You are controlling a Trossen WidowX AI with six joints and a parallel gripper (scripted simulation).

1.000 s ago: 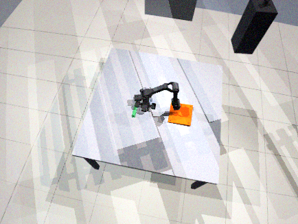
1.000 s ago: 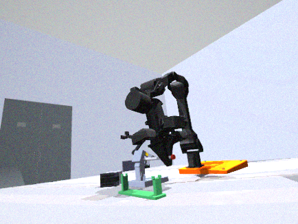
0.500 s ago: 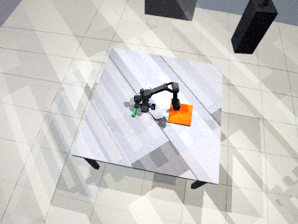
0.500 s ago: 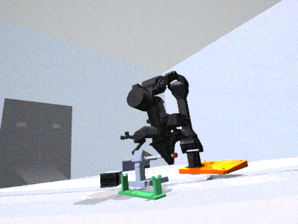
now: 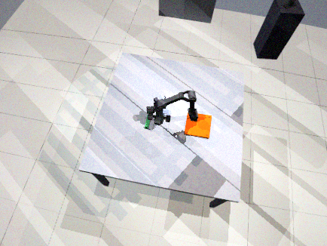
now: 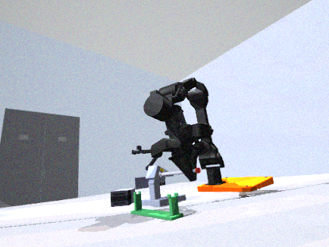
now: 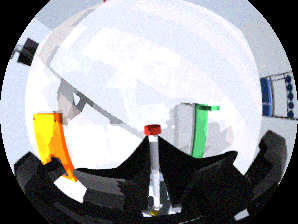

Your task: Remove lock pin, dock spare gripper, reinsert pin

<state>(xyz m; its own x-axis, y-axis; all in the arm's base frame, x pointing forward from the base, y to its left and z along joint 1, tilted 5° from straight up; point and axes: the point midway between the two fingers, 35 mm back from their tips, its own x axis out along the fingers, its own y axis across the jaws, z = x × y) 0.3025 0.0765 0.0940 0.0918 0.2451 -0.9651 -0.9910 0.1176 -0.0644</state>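
Right now the green rack is 10 cm ahead of my gripper tip, 4 cm to the right of it and 3 cm below it. The rest, counted from my gripper tip: spare gripper (1 cm behind, 28 cm to the right, 4 cm below); then grey mount (3 cm behind, 13 cm to the right, 1 cm below).
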